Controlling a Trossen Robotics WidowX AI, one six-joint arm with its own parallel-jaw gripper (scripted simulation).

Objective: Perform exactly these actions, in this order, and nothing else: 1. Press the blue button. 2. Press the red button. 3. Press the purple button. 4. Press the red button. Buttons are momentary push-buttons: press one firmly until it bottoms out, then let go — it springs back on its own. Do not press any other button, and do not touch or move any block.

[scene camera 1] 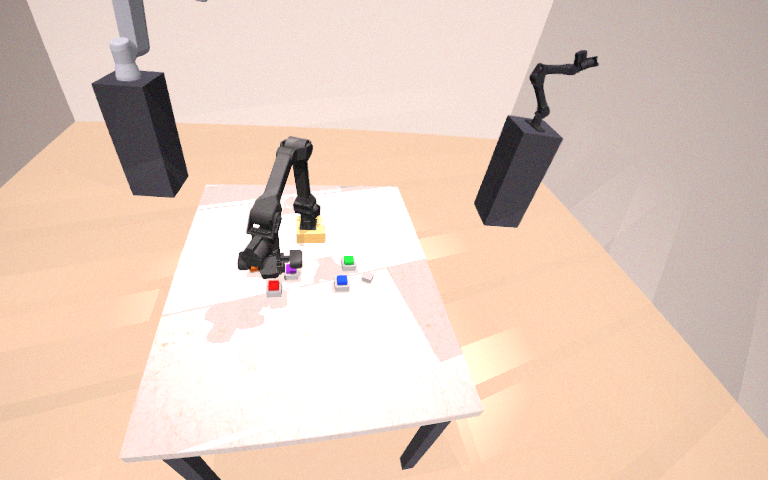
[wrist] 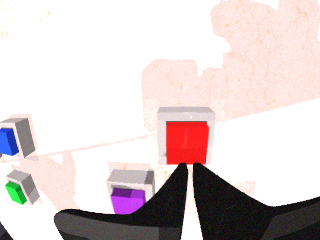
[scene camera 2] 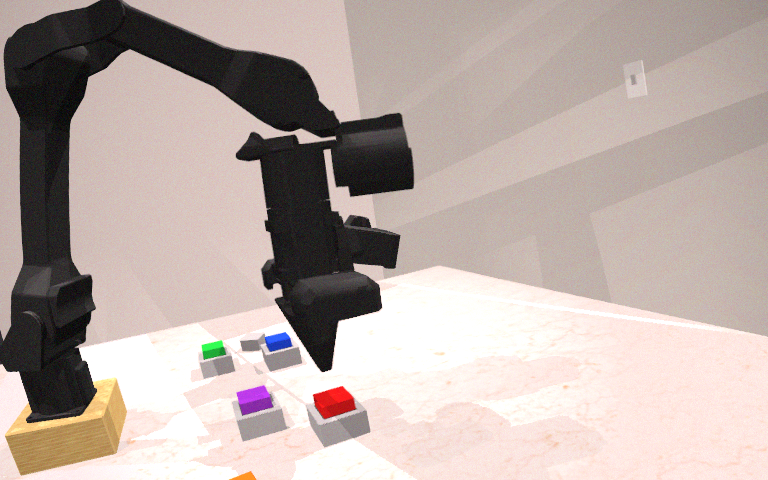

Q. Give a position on a red button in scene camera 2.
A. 335, 401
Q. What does my gripper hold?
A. Nothing.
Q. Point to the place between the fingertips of my gripper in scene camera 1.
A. At 273, 277
